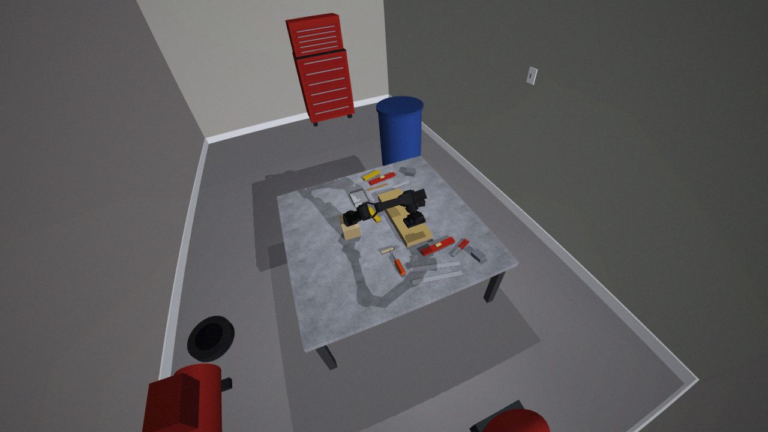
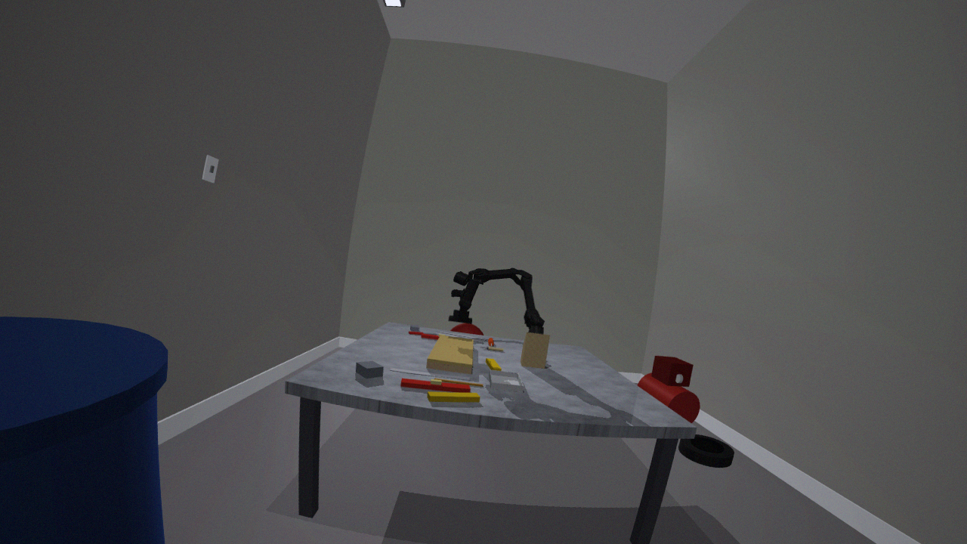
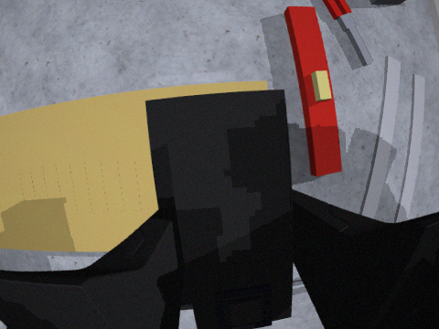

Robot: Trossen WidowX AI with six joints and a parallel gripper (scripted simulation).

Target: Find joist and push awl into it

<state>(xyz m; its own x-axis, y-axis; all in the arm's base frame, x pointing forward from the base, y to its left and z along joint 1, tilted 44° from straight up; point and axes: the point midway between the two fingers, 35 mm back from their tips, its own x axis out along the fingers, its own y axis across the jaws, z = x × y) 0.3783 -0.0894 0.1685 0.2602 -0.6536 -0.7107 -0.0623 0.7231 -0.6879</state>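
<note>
Now: gripper tip 20 mm past the black stud finder and 20 mm below it. Round my gripper tip: thin orange rod (80 mm behind, 590 mm to the left, 160 mm below); then orange-handled tool (190 mm behind, 140 mm to the right, 150 mm below); then white tray (240 mm behind, 510 mm to the left, 150 mm below).
</note>
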